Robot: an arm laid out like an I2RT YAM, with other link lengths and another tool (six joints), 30 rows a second.
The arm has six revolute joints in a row. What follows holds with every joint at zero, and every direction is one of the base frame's.
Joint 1 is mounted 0.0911 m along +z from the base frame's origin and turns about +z.
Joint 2 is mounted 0.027 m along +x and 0.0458 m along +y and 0.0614 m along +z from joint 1 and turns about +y.
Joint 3 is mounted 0.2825 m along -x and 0.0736 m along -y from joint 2 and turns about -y.
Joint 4 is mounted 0.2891 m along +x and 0.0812 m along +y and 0.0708 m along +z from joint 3 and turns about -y.
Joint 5 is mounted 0.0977 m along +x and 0.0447 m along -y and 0.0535 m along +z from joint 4 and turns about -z.
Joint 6 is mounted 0.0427 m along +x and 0.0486 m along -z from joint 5 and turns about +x.
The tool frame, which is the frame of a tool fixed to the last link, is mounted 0.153 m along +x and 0.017 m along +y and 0.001 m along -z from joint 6; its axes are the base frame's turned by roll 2.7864, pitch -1.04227 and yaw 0.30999 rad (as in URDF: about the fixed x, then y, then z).
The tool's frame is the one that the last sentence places.
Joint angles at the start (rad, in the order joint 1, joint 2, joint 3, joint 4, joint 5, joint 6):
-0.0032, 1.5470, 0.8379, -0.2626, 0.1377, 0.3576
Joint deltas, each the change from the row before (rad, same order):
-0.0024, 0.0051, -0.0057, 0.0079, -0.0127, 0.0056
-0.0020, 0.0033, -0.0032, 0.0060, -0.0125, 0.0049
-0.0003, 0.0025, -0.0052, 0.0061, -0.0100, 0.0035
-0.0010, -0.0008, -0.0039, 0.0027, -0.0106, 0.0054
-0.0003, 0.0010, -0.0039, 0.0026, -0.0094, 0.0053
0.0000, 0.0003, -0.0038, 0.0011, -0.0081, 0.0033
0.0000, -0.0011, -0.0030, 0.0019, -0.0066, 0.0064
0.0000, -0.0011, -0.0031, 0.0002, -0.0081, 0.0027
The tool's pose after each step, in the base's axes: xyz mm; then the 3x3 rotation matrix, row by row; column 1 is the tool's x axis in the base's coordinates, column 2 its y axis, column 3 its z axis. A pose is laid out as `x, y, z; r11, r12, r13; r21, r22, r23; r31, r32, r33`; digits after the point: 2 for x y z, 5 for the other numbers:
459.06, -2.15, 60.00; 0.96805, -0.22801, 0.10435; -0.22703, -0.97365, -0.02139; 0.10648, -0.00298, -0.99431
459.10, -0.64, 58.19; 0.96826, -0.22705, 0.10453; -0.22744, -0.97376, -0.00829; 0.10367, -0.01575, -0.99449
458.44, 1.17, 55.89; 0.96892, -0.22471, 0.10340; -0.22614, -0.97409, 0.00215; 0.10024, -0.02547, -0.99464
457.79, 2.77, 55.04; 0.96901, -0.22424, 0.10362; -0.22685, -0.97383, 0.01393; 0.09778, -0.03700, -0.99452
456.91, 4.46, 53.40; 0.96931, -0.22376, 0.10187; -0.22732, -0.97351, 0.02469; 0.09365, -0.04709, -0.99449
455.75, 6.04, 51.86; 0.96995, -0.22217, 0.09917; -0.22639, -0.97346, 0.03341; 0.08912, -0.05485, -0.99451
455.25, 7.31, 51.43; 0.96953, -0.22374, 0.09977; -0.22878, -0.97256, 0.04222; 0.08759, -0.06376, -0.99411
454.25, 8.89, 50.64; 0.97017, -0.22166, 0.09812; -0.22731, -0.97250, 0.05064; 0.08420, -0.07144, -0.99388

